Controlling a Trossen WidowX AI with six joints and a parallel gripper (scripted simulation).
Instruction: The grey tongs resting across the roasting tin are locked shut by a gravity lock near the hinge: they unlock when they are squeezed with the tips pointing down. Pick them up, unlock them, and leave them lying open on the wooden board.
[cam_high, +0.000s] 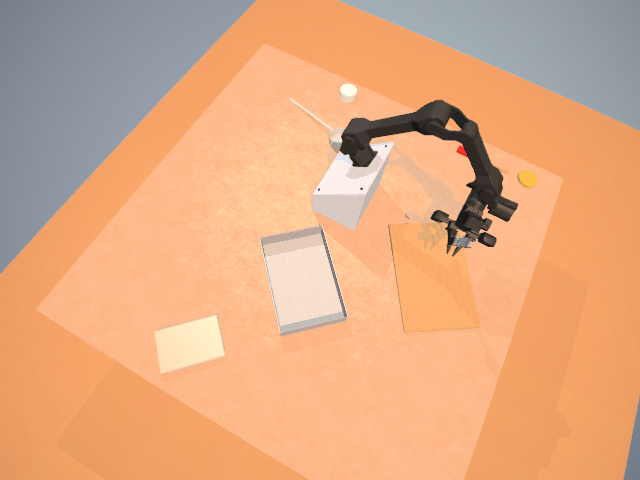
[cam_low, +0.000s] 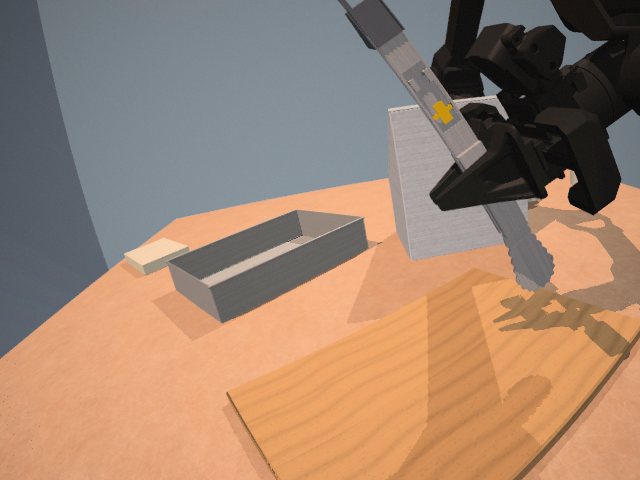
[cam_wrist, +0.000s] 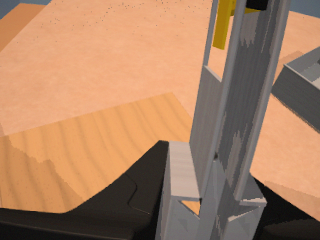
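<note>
Now: the wooden board 160 mm below my gripper tip. Round my gripper tip: red-headed stick 510 mm behind, 70 mm to the right, 160 mm below; then grey roasting tin 260 mm ahead, 330 mm to the right, 140 mm below; then yellow lock piece 10 mm behind, 70 mm above.
</note>
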